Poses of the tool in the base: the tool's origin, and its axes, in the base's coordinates. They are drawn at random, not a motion.
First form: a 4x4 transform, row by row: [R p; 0 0 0 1], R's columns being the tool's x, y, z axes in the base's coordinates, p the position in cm. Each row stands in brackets.
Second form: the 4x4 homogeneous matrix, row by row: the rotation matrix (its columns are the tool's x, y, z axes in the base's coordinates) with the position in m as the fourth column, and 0 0 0 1 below. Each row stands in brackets. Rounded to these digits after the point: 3 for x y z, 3 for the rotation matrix.
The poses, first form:
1: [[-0.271 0.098 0.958 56.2], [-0.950 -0.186 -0.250 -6.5], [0.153 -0.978 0.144 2.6], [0 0 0 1]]
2: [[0.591 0.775 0.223 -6.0], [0.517 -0.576 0.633 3.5], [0.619 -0.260 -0.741 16.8], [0 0 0 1]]
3: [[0.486 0.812 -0.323 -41.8], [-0.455 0.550 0.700 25.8], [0.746 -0.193 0.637 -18.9], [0 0 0 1]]
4: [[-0.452 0.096 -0.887 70.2], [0.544 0.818 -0.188 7.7], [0.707 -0.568 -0.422 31.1], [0 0 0 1]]
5: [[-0.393 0.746 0.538 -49.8], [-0.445 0.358 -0.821 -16.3], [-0.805 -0.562 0.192 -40.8], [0 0 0 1]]
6: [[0.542 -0.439 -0.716 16.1], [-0.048 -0.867 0.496 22.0], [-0.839 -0.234 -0.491 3.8], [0 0 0 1]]
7: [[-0.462 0.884 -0.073 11.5], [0.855 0.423 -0.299 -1.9], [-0.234 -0.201 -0.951 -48.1], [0 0 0 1]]
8: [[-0.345 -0.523 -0.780 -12.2], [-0.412 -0.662 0.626 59.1], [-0.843 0.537 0.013 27.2], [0 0 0 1]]
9: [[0.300 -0.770 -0.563 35.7], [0.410 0.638 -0.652 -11.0], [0.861 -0.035 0.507 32.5], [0 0 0 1]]
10: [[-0.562 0.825 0.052 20.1], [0.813 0.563 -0.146 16.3], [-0.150 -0.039 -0.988 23.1], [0 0 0 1]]
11: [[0.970 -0.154 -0.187 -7.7], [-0.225 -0.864 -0.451 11.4], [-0.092 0.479 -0.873 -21.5], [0 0 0 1]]
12: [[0.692 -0.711 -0.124 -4.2], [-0.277 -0.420 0.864 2.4], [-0.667 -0.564 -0.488 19.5], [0 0 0 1]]
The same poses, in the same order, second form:
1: [[-0.271 0.098 0.958 0.562], [-0.950 -0.186 -0.250 -0.065], [0.153 -0.978 0.144 0.026], [0 0 0 1]]
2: [[0.591 0.775 0.223 -0.060], [0.517 -0.576 0.633 0.035], [0.619 -0.260 -0.741 0.168], [0 0 0 1]]
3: [[0.486 0.812 -0.323 -0.418], [-0.455 0.550 0.700 0.258], [0.746 -0.193 0.637 -0.189], [0 0 0 1]]
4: [[-0.452 0.096 -0.887 0.702], [0.544 0.818 -0.188 0.077], [0.707 -0.568 -0.422 0.311], [0 0 0 1]]
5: [[-0.393 0.746 0.538 -0.498], [-0.445 0.358 -0.821 -0.163], [-0.805 -0.562 0.192 -0.408], [0 0 0 1]]
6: [[0.542 -0.439 -0.716 0.161], [-0.048 -0.867 0.496 0.220], [-0.839 -0.234 -0.491 0.038], [0 0 0 1]]
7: [[-0.462 0.884 -0.073 0.115], [0.855 0.423 -0.299 -0.019], [-0.234 -0.201 -0.951 -0.481], [0 0 0 1]]
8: [[-0.345 -0.523 -0.780 -0.122], [-0.412 -0.662 0.626 0.591], [-0.843 0.537 0.013 0.272], [0 0 0 1]]
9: [[0.300 -0.770 -0.563 0.357], [0.410 0.638 -0.652 -0.110], [0.861 -0.035 0.507 0.325], [0 0 0 1]]
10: [[-0.562 0.825 0.052 0.201], [0.813 0.563 -0.146 0.163], [-0.150 -0.039 -0.988 0.231], [0 0 0 1]]
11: [[0.970 -0.154 -0.187 -0.077], [-0.225 -0.864 -0.451 0.114], [-0.092 0.479 -0.873 -0.215], [0 0 0 1]]
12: [[0.692 -0.711 -0.124 -0.042], [-0.277 -0.420 0.864 0.024], [-0.667 -0.564 -0.488 0.195], [0 0 0 1]]
